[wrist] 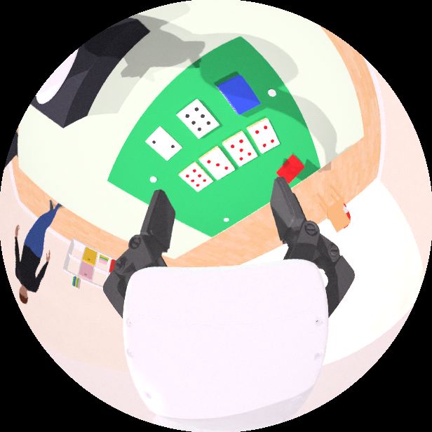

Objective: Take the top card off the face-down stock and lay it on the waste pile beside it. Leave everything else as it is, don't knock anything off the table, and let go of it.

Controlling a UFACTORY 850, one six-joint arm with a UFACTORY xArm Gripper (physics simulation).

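The face-down stock (pixel 239 94) is a blue-backed pile near the far corner of the green mat (pixel 135 165). A face-up pile with several black pips (pixel 198 119) lies beside it, to its left in the view, with a strip of mat between them. A face-up card with two black pips (pixel 163 143) lies further left. My gripper (pixel 219 194) is open and empty. Its fingertips show above the near part of the mat, well apart from the stock, with the face-up red-pip cards in view between them and the stock.
Face-up red-pip piles (pixel 196 176) (pixel 216 163) (pixel 240 148) (pixel 263 135) stand in a row. A red block (pixel 291 168) lies near the mat's right edge, close to the right fingertip in view. White discs (pixel 272 93) (pixel 153 179) (pixel 226 219) lie on the mat. A dark object (pixel 75 100) stands at upper left.
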